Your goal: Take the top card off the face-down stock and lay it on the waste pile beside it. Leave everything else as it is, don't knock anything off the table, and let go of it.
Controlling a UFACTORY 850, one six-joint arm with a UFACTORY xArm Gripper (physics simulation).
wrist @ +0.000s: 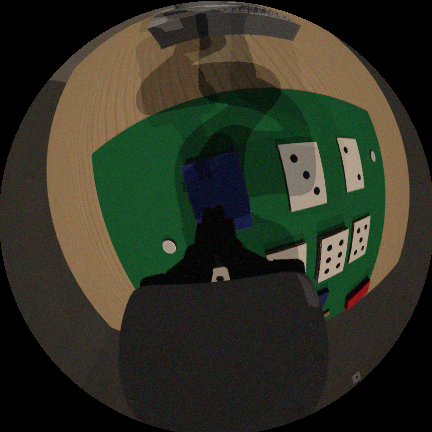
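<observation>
The face-down stock [217, 182] is a dark blue stack on the green mat, left of the middle of the wrist view and mostly in shadow. To its right a white face-up card with three black pips [302, 195] lies flat, the waste pile beside the stock. My gripper [216, 218] is shut with nothing seen between its fingers. Its black fingertips overlap the near part of the stock in this view and hide some of it. Whether they touch it I cannot tell.
On the green mat [125, 200] lie a two-pip card [352, 167], two many-pip cards [333, 254] [359, 239], a partly hidden card [295, 251], a red block [357, 295] and white discs [169, 246] [373, 156]. A grey base [225, 27] stands at the far table edge.
</observation>
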